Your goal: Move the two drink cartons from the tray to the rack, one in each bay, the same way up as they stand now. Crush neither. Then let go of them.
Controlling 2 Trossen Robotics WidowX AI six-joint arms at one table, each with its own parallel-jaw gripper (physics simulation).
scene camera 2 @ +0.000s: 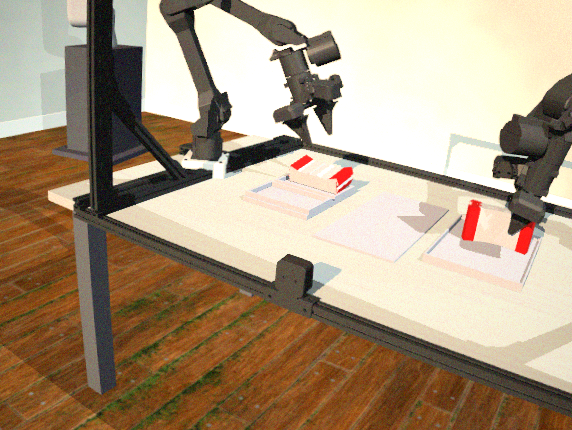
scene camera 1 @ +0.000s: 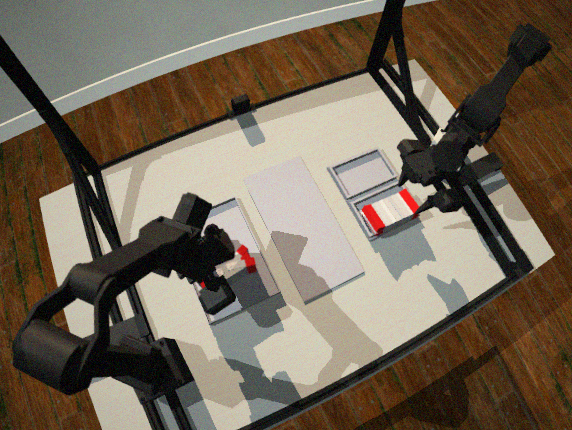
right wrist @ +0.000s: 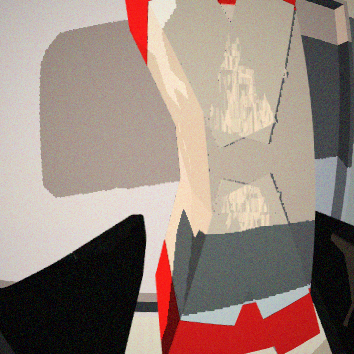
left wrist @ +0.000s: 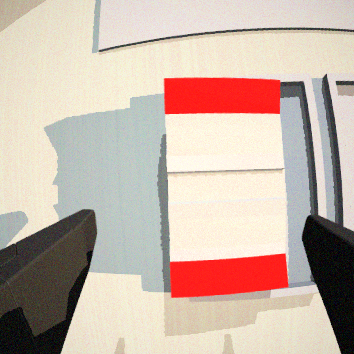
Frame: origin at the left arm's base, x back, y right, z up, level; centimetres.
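Where they show: left gripper, fingertip midpoint: (scene camera 2: 320, 140) (scene camera 1: 407, 199) (left wrist: 203, 225); right gripper, fingertip midpoint: (scene camera 2: 511, 227) (scene camera 1: 216, 277) (right wrist: 218, 222); left arm's base, link origin: (scene camera 2: 206, 156); right arm's base, link origin: (scene camera 1: 151, 370).
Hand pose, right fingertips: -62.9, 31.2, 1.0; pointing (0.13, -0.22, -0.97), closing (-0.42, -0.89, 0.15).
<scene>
Things, the pixels of their top centre, and the offset from my right fingertips, as dx, dy, dz. "spot": a spot on its surface instead.
- two-bay rack, top centre: (left wrist: 332, 180) (scene camera 2: 302, 188) (scene camera 1: 374, 188) +39.9, -18.8, -2.6
- carton, top centre: (right wrist: 246, 160) (scene camera 2: 502, 210) (scene camera 1: 224, 269) +2.1, -1.1, +2.9
- tray, top centre: (right wrist: 96, 134) (scene camera 2: 488, 244) (scene camera 1: 221, 256) +4.9, +2.5, -3.0
- bay, surface spot: (scene camera 1: 365, 175) spot: +42.5, -15.0, -3.6
- small black box, surface spot: (scene camera 2: 294, 275) (scene camera 1: 236, 100) spot: +41.7, +25.0, -0.7
One drink carton, white with red ends (scene camera 1: 391, 211) (scene camera 2: 320, 172) (left wrist: 227, 190), lies in a bay of the two-bay rack (scene camera 1: 339, 187) (scene camera 2: 277, 206) (left wrist: 311, 125). My open left gripper (scene camera 1: 409, 198) (scene camera 2: 319, 139) (left wrist: 203, 225) hangs above it, fingers wide of both its sides. The other carton (scene camera 1: 248, 262) (scene camera 2: 492, 225) (right wrist: 250, 160) is at the tray (scene camera 1: 227, 215) (scene camera 2: 472, 271) (right wrist: 20, 150); its sides bend inward at the middle. My right gripper (scene camera 2: 517, 225) (right wrist: 218, 222) has a finger on either side of it, part-open and not clamped. Its far finger is hidden in scene camera 2.
A flat pale panel (scene camera 1: 300, 200) (scene camera 2: 380, 225) (left wrist: 225, 15) lies between the tray and the rack. The rack's other bay (scene camera 1: 365, 175) is empty. A black frame runs round the table, with a small black box (scene camera 1: 241, 103) (scene camera 2: 294, 275) on one long edge.
</scene>
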